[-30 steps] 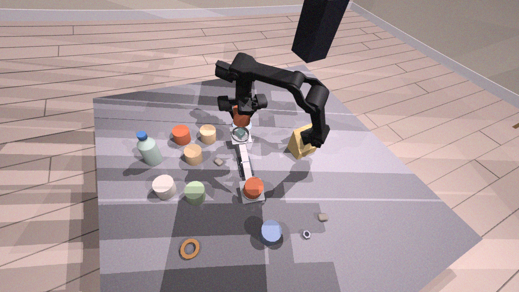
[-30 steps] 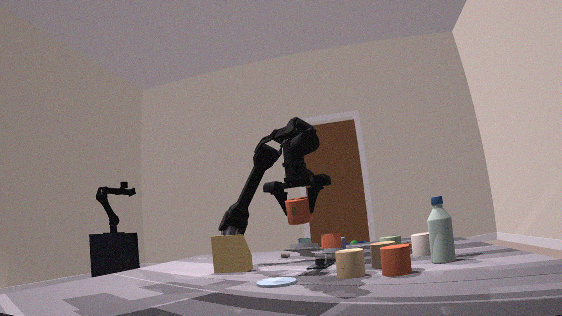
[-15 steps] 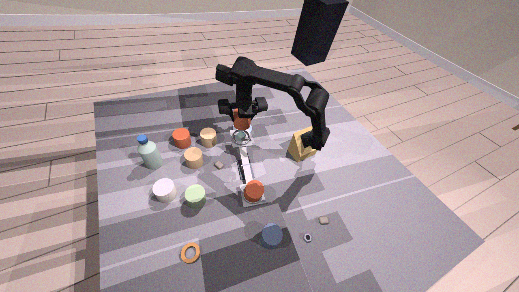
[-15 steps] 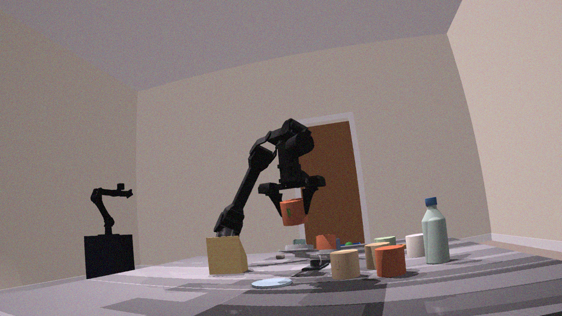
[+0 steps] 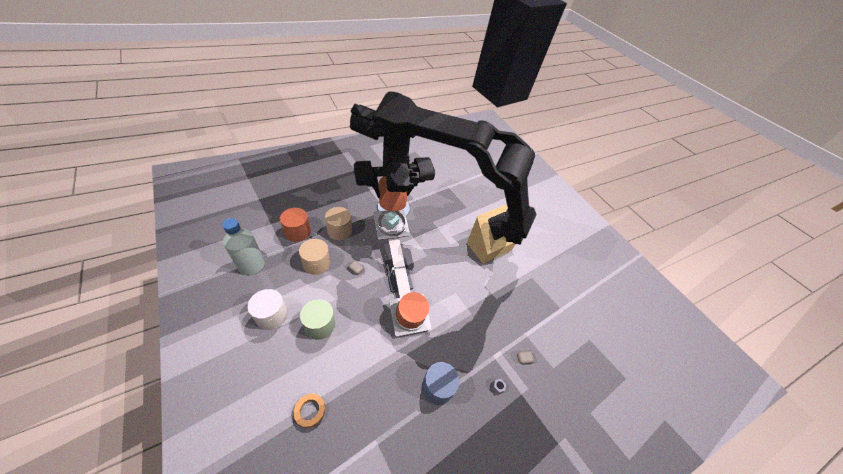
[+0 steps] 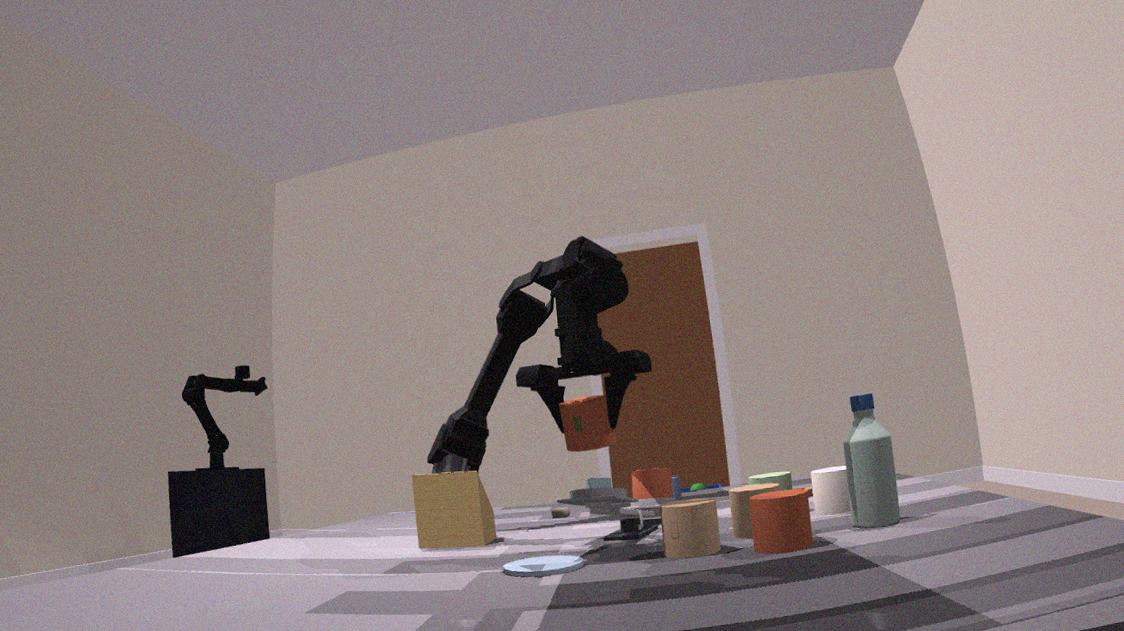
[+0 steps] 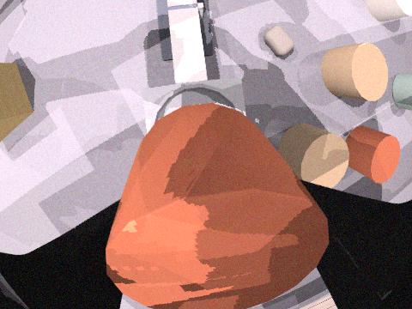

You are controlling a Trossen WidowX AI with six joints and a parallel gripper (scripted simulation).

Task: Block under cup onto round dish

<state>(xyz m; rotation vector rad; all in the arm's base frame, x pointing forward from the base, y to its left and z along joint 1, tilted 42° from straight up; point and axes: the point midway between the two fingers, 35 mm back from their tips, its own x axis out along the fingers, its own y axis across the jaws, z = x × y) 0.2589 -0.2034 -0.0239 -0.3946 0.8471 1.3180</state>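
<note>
Now: the teal block 80 mm below my gripper tip and 10 mm to the left of it. The rest, counted from my gripper tip: round pale blue dish 170 mm below, 90 mm to the right, 70 mm behind; balance 130 mm to the left, 130 mm below, 40 mm ahead; green cup 290 mm ahead, 170 mm to the left, 130 mm below.
</note>
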